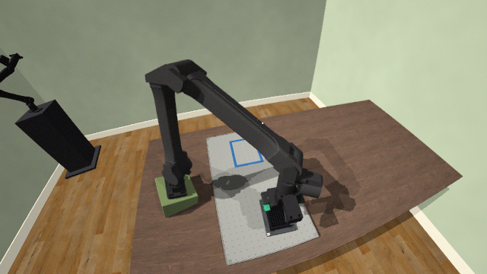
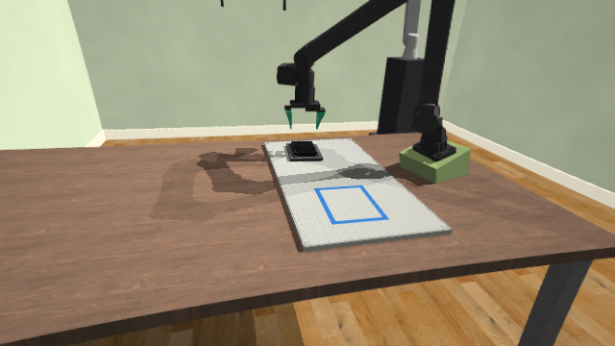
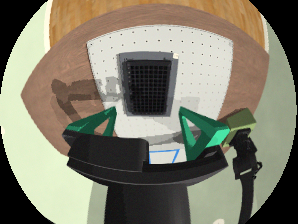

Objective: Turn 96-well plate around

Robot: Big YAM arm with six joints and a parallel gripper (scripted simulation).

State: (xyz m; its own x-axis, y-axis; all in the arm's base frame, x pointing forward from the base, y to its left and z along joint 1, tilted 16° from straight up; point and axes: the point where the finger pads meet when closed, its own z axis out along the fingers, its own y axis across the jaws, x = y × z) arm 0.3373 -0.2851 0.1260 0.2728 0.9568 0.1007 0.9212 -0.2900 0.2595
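Now: hand 80 mm above the black 96-well plate. Round my hand: white corner mark: 90 mm below, 70 mm behind, 60 mm to the right; dark plate nest N1: 100 mm below.
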